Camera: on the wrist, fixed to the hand. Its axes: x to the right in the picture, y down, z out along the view.
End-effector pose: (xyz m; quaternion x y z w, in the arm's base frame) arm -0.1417 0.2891 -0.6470 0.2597 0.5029 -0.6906 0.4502
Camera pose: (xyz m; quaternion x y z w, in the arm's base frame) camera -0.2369 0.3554 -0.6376 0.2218 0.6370 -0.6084 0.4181
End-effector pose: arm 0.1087 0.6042 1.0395 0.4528 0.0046 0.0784 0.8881
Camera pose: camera 0.1282 0.6054 0.9248 0.3141 0.0747 0.0757 0.9434
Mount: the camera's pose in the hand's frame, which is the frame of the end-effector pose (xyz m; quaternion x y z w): 0.0122 -0.0943 -0.0671 -0.1427 0.0717 -0.0391 0.9864
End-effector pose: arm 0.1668 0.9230 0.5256 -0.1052 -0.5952 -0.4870 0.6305
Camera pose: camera 0.1383 0.8218 0.4758 -0.1355 -0.4765 -0.5975 0.6305
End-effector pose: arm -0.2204 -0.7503 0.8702 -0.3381 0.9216 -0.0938 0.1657
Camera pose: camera -0.1981 -0.8253 0.9564 -0.3865 0.9211 0.0083 0.0455
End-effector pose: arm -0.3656 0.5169 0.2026 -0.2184 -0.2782 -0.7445 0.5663
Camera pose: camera -0.4605 0.4829 0.1444 -0.2320 -0.1361 -0.8118 0.5182
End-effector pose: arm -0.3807 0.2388 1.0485 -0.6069 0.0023 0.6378 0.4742
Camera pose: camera -0.2693 0.2592 1.0754 -0.7121 -0.0785 0.5674 0.4059
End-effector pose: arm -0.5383 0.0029 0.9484 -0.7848 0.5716 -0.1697 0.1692
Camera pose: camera -0.4864 0.0137 1.0520 -0.8084 0.5695 -0.1487 0.0073
